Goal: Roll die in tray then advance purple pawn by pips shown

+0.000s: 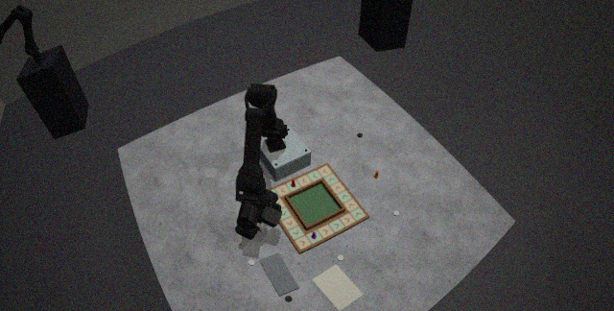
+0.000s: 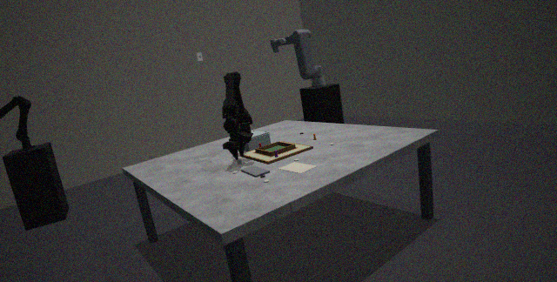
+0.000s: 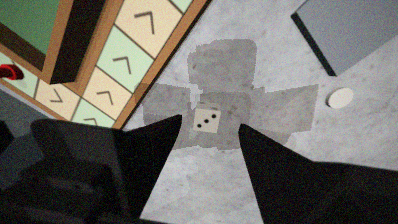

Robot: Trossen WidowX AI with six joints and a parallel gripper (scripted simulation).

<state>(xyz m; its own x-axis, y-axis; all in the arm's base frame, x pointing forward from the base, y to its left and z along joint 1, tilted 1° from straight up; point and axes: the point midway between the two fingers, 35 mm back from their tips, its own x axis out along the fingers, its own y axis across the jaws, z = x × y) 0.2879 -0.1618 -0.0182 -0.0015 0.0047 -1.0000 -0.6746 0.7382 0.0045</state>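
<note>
My gripper tip is 2 cm above the white die. Also, from my gripper tip: purple pawn (10 cm ahead, 16 cm to the left); then green tray (2 cm behind, 21 cm to the left, 2 cm below); then grey card (19 cm ahead, 3 cm below).
</note>
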